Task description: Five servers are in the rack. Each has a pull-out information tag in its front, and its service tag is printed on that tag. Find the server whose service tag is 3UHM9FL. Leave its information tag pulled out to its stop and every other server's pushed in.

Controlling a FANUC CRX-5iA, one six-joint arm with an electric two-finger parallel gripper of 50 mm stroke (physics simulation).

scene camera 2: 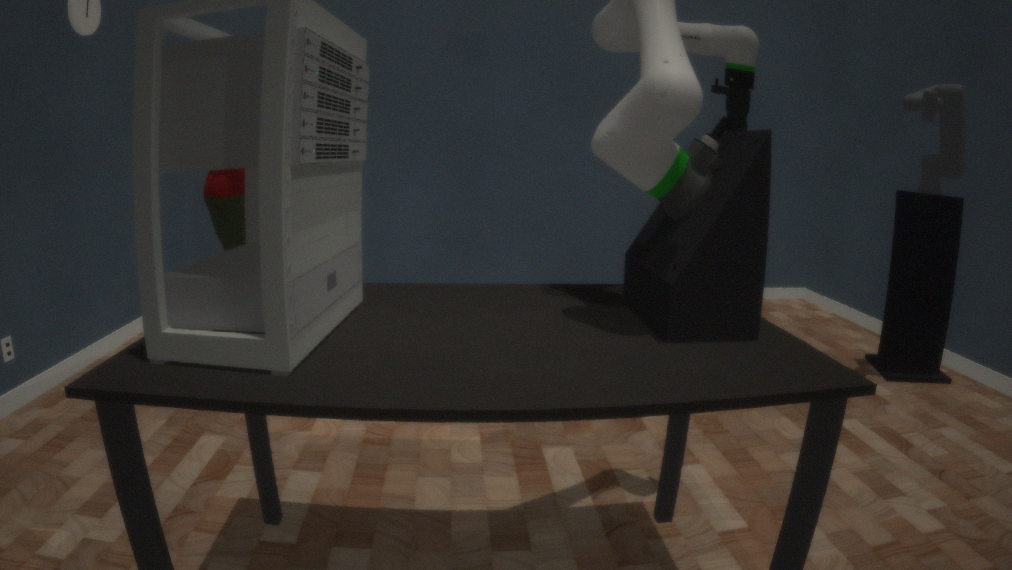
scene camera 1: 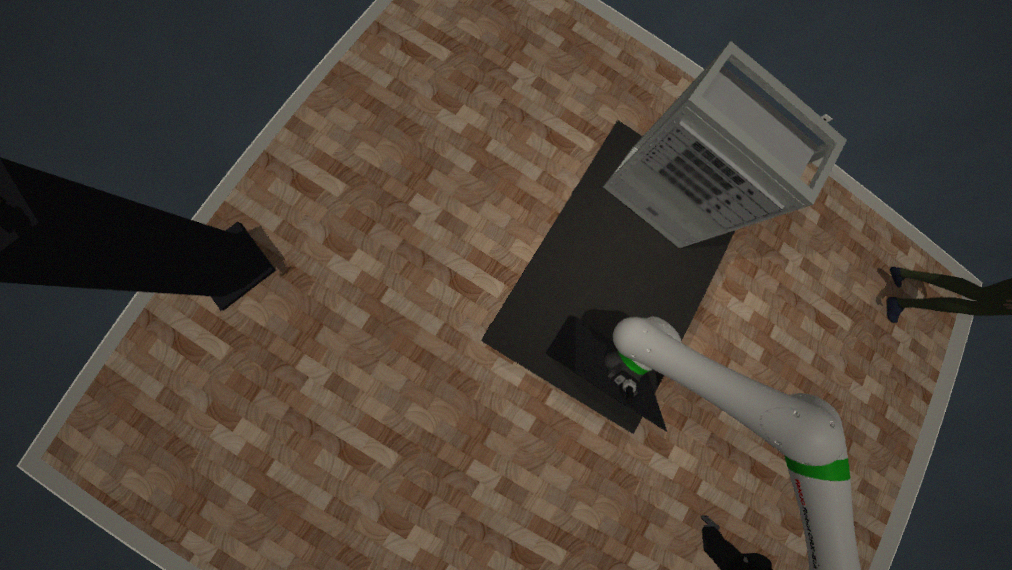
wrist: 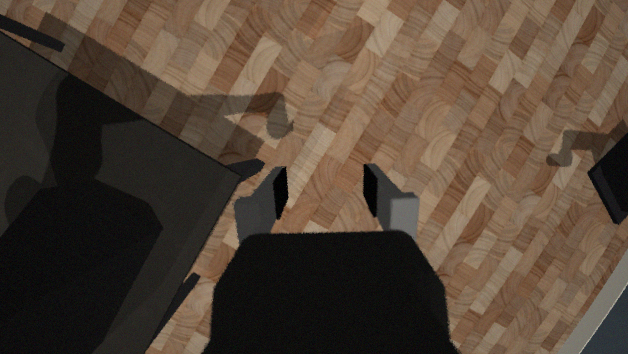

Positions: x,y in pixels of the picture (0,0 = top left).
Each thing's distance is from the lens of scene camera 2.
grey rack (scene camera 2: 269,101): 95 cm
